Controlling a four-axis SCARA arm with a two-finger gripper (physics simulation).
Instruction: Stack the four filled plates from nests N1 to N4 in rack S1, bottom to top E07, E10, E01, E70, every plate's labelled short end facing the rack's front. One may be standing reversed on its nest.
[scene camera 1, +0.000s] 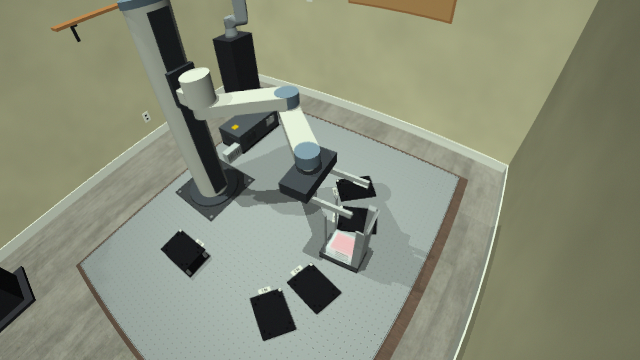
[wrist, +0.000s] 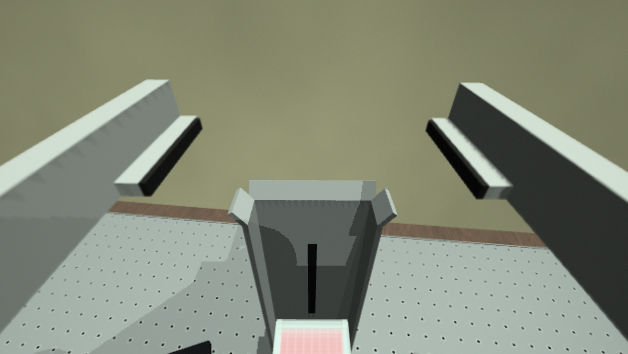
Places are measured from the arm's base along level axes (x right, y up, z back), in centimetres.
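Pixels of known places: gripper, fingertip midpoint: (scene camera 1: 360, 199) (wrist: 314, 105); arm's base, link origin: (scene camera 1: 214, 187).
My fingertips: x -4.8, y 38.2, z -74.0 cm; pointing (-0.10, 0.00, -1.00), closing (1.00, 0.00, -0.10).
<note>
For each thing: its top centre in the pictures, then the offset to it from my fingertips. "spot": a spot on its surface instead. Level surfaces: height alone.
- Rack S1, top centre: (wrist: 312, 278) (scene camera 1: 349, 211) dx +0.3, dy -7.7, dz +3.0 cm
- clear plate with pink filling, top centre: (scene camera 1: 346, 244) dx +0.2, dy -27.4, dz +2.3 cm
- nest, top centre: (scene camera 1: 358, 217) dx -16.7, dy -34.8, dz +6.6 cm
- perforated table, surface height: dy -36.9 cm
- dark control box, surface spot: (scene camera 1: 250, 131) spot: dx -28.2, dy -27.0, dz +77.4 cm
- Brown edging, surface spot: (scene camera 1: 420, 270) spot: dx -9.4, dy -37.0, dz -26.0 cm
My gripper (scene camera 1: 360, 199) (wrist: 314, 105) is open, its two pale fingers wide apart with no plate between them. It hangs high above the rack area. Rack S1 (scene camera 1: 359, 250) (wrist: 285, 295) stands upright on the table, with a slotted back wall and corner posts. A clear plate with pink filling (scene camera 1: 343, 242) (wrist: 312, 342) lies flat inside the rack, low between the posts. Its code cannot be read, and any plates under it cannot be told apart. Black nests (scene camera 1: 272, 315) (scene camera 1: 314, 288) (scene camera 1: 355, 189) show bare dark tops. Another nest (scene camera 1: 353, 218) is partly hidden behind the rack.
A further black stand (scene camera 1: 184, 252) with a sloping end lies on the left of the perforated table (scene camera 1: 225, 265). The arm's column (scene camera 1: 170, 100) and a dark control box (scene camera 1: 250, 131) stand at the back. Brown edging (scene camera 1: 425, 272) borders the table.
</note>
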